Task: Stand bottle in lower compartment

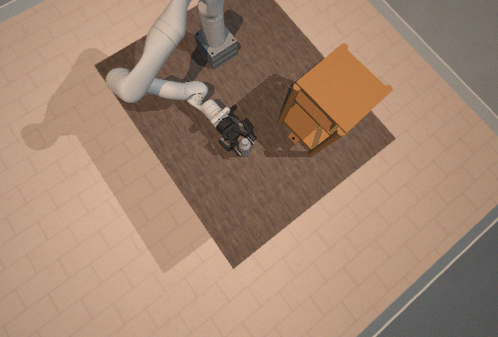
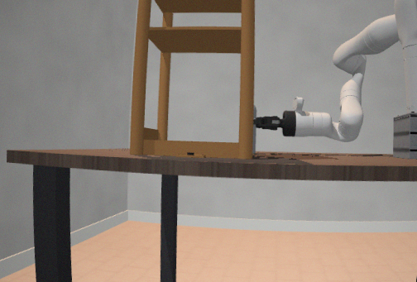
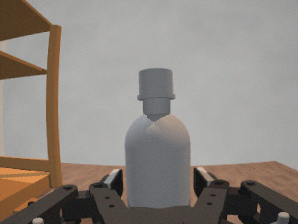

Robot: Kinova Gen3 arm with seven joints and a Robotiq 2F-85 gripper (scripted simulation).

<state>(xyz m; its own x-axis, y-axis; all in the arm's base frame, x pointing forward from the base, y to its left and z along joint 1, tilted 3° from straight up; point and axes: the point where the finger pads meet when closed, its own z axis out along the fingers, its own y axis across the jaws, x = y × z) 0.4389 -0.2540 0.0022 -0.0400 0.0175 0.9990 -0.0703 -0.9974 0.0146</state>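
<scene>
My hand is 30 mm below the grey bottle. The rest, counted from my hand: orange shelving unit 120 mm ahead, 320 mm to the left, 90 mm above.
</scene>
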